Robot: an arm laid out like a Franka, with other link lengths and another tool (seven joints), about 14 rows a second.
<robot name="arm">
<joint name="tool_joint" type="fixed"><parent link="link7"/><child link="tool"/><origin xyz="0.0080 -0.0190 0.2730" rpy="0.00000 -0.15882 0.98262"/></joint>
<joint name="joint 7" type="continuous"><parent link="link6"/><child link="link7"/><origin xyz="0.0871 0.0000 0.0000" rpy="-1.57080 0.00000 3.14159"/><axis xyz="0 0 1"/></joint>
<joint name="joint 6" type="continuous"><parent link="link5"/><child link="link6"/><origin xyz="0.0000 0.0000 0.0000" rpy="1.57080 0.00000 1.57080"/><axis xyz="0 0 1"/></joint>
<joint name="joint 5" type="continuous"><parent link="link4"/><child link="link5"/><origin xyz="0.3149 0.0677 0.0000" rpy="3.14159 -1.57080 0.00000"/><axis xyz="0 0 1"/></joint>
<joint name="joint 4" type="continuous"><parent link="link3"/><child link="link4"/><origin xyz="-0.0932 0.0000 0.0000" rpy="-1.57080 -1.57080 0.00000"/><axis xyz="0 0 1"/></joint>
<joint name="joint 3" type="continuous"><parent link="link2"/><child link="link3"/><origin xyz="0.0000 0.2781 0.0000" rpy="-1.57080 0.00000 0.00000"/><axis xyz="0 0 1"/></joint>
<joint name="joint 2" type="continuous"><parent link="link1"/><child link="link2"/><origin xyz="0.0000 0.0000 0.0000" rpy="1.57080 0.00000 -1.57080"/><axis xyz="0 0 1"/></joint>
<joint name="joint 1" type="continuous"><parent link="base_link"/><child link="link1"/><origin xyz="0.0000 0.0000 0.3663" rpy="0.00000 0.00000 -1.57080"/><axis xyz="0 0 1"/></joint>
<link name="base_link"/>
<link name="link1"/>
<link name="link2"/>
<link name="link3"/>
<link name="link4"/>
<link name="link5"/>
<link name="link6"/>
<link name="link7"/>
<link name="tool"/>
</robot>
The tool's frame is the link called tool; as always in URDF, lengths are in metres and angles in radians. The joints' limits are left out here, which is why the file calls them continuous.
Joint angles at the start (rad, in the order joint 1, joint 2, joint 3, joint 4, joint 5, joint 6, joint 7):
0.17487, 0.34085, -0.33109, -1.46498, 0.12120, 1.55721, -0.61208
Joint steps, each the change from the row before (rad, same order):
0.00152, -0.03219, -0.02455, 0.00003, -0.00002, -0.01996, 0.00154
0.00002, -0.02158, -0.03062, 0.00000, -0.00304, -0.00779, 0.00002
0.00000, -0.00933, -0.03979, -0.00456, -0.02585, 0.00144, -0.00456
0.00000, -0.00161, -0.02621, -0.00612, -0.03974, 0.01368, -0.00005
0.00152, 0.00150, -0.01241, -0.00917, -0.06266, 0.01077, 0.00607
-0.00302, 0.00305, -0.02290, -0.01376, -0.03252, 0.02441, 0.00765
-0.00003, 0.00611, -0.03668, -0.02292, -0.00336, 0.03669, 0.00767
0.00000, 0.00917, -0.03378, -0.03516, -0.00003, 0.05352, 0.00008
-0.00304, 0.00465, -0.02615, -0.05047, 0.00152, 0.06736, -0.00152
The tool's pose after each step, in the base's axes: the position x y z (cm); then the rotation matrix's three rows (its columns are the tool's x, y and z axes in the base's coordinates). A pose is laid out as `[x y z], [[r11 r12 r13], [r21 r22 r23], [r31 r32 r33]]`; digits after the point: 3 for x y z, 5 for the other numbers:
[51.556 -7.583 32.689], [[-0.84999 0.52130 -0.07585], [0.52456 0.85081 -0.03088], [0.04844 -0.06604 -0.99664]]
[51.154 -9.140 33.883], [[-0.83520 0.54641 -0.06225], [0.54898 0.83509 -0.03534], [0.03268 -0.06369 -0.99743]]
[50.550 -11.805 34.443], [[-0.81827 0.57154 -0.06140], [0.57470 0.81570 -0.06598], [0.01237 -0.08928 -0.99593]]
[50.173 -14.229 34.638], [[-0.80708 0.58705 -0.06326], [0.59026 0.79952 -0.11118], [-0.01469 -0.12707 -0.99178]]
[49.615 -16.452 34.662], [[-0.80365 0.58964 -0.08045], [0.59377 0.78548 -0.17451], [-0.03971 -0.18801 -0.98136]]
[49.225 -18.672 34.494], [[-0.78860 0.60887 -0.08600], [0.61154 0.76194 -0.21322], [-0.06430 -0.22074 -0.97321]]
[48.847 -20.709 33.861], [[-0.76380 0.63964 -0.08636], [0.64007 0.73338 -0.22906], [-0.08318 -0.23023 -0.96957]]
[48.562 -22.618 32.710], [[-0.74516 0.66162 -0.08359], [0.65915 0.71169 -0.24293], [-0.10124 -0.23613 -0.96643]]
[48.198 -24.317 31.218], [[-0.72955 0.67959 -0.07689], [0.67360 0.69453 -0.25275], [-0.11836 -0.23619 -0.96447]]

